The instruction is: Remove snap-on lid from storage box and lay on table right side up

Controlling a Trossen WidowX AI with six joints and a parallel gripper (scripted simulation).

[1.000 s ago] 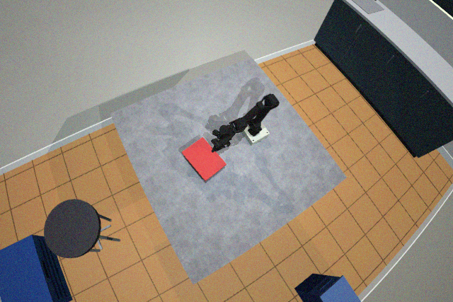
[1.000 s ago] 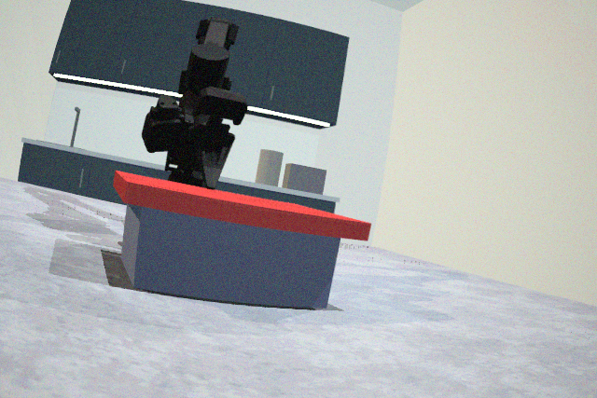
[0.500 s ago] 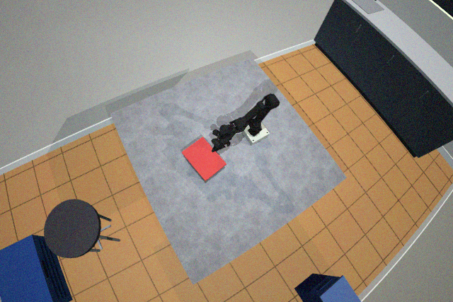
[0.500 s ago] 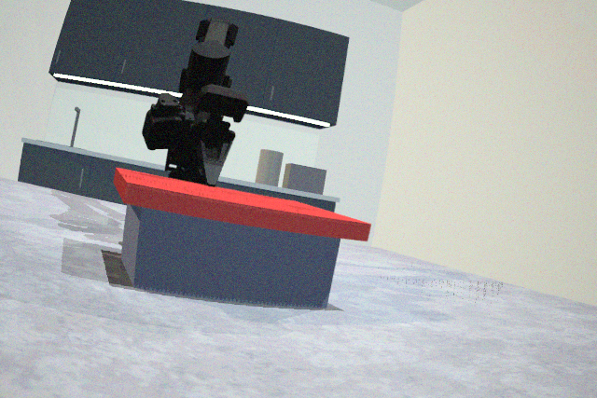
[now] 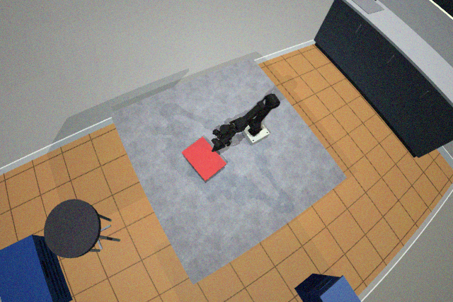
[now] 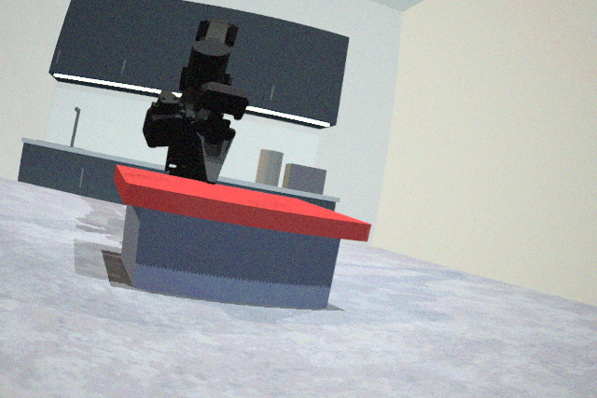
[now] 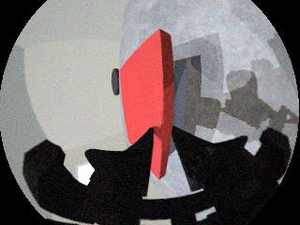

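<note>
Right now my gripper tip is 80 mm short of the red lid. Round my gripper tip: blue-grey storage box: 80 mm ahead, 50 mm below.
</note>
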